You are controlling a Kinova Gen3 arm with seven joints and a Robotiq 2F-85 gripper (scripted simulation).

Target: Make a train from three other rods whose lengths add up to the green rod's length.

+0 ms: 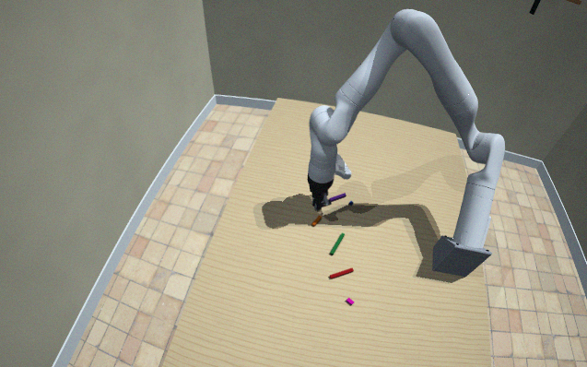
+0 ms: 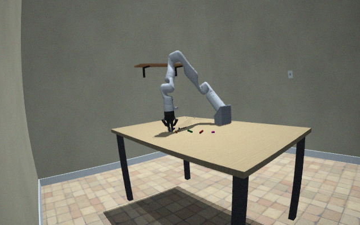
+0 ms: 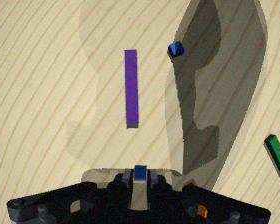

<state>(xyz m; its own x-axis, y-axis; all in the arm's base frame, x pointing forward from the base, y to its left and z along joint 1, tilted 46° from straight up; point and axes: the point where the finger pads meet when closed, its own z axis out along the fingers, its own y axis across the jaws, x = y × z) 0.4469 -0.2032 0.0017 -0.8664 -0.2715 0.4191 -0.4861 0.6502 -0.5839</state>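
Now: the orange rod 10 mm behind my hand, 60 mm to the left of it and 10 mm below it. The rest, counted from my hand: green rod (80 mm behind, 130 mm to the left, 10 mm below); red rod (100 mm behind, 220 mm to the left, 10 mm below); purple rod (60 mm behind, 50 mm to the right, 10 mm below).
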